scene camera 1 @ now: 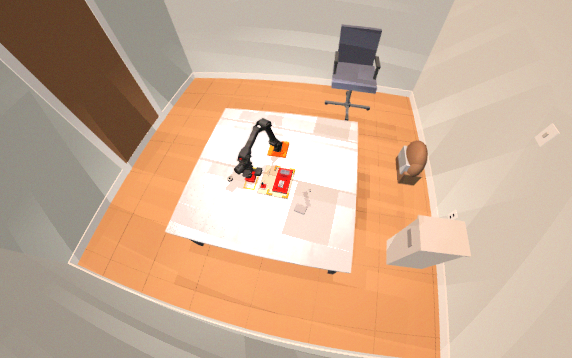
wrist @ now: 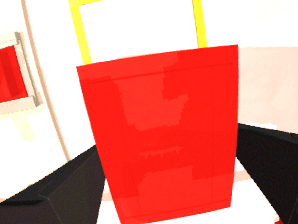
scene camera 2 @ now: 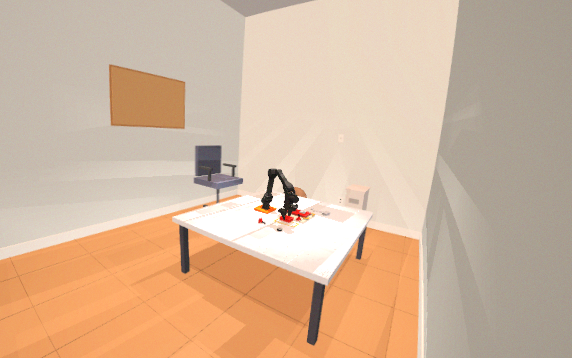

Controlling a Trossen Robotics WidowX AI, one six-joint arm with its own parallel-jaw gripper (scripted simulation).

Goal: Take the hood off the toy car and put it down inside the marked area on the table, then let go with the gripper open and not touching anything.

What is my gripper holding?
A red hood.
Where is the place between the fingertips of my gripper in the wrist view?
166, 140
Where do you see a red hood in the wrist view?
At 165, 125
